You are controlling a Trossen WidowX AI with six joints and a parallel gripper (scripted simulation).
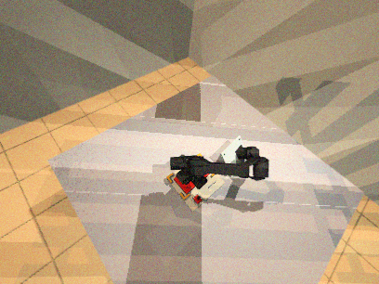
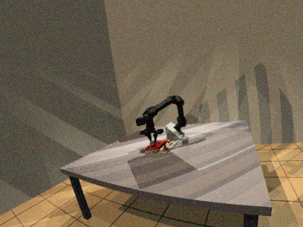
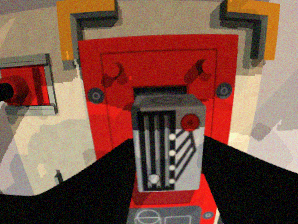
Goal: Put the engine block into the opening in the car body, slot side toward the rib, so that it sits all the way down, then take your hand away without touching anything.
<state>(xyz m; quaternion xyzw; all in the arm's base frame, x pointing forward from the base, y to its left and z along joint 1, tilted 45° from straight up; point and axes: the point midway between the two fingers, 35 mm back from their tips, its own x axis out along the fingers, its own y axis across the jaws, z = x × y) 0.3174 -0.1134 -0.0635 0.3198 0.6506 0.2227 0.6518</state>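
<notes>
Right now the engine block is 1 cm below my gripper tip.
</notes>
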